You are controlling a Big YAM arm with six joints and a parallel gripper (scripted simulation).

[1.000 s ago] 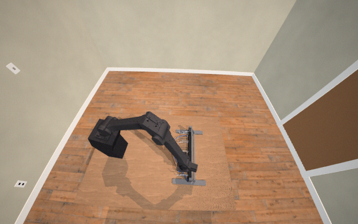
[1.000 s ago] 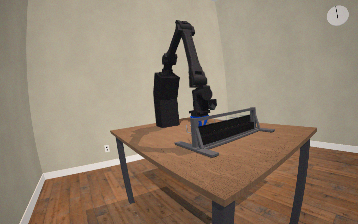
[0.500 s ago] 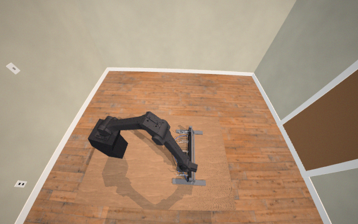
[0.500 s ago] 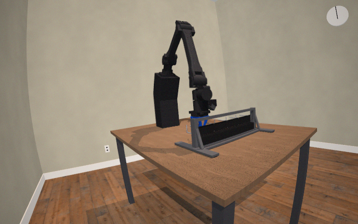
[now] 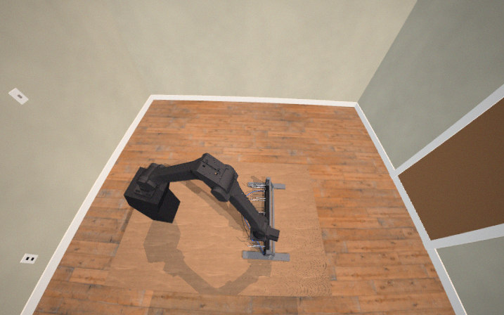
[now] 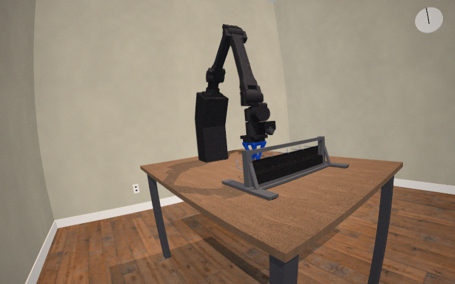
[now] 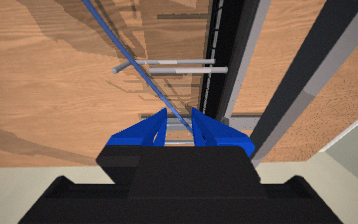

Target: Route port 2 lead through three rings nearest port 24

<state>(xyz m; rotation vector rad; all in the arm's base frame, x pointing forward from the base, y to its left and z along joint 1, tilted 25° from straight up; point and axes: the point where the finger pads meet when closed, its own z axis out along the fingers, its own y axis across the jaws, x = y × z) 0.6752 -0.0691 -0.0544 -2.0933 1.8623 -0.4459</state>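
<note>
Right now the grey rack is 4 cm ahead of my hand, 16 cm to the left of it and 3 cm below it.
</note>
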